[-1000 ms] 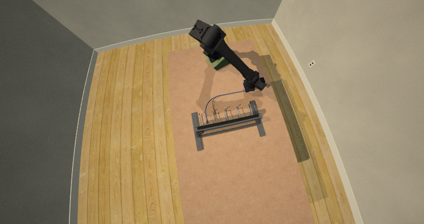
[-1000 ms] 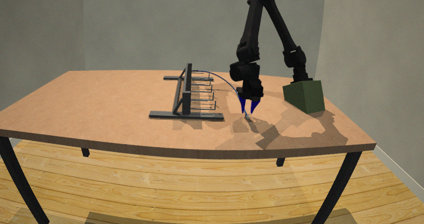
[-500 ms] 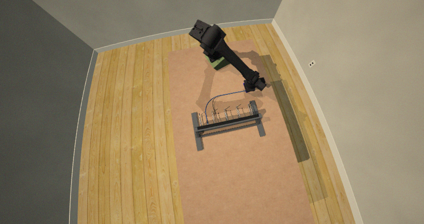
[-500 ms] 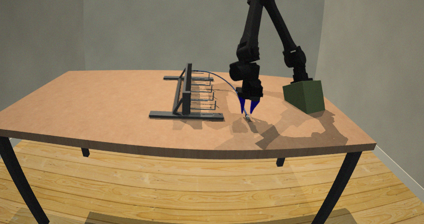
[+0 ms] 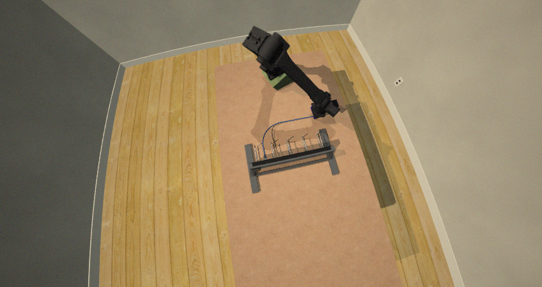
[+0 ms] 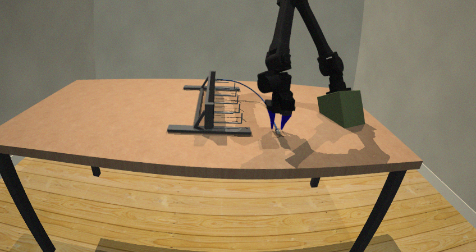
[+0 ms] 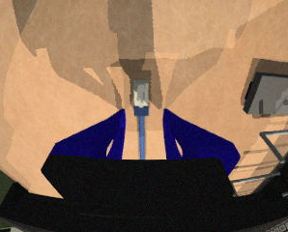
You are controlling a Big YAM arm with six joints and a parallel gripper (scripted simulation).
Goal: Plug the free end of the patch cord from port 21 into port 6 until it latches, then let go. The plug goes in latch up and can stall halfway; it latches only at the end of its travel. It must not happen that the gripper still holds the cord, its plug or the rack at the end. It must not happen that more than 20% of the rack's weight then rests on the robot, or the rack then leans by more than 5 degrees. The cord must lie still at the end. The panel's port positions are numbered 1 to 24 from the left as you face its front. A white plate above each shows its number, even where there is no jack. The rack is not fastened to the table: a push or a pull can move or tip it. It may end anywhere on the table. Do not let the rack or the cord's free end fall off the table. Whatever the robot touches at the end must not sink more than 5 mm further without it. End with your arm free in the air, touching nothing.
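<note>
The plug lies 20 mm to the left of my hand and 10 mm below it.
</note>
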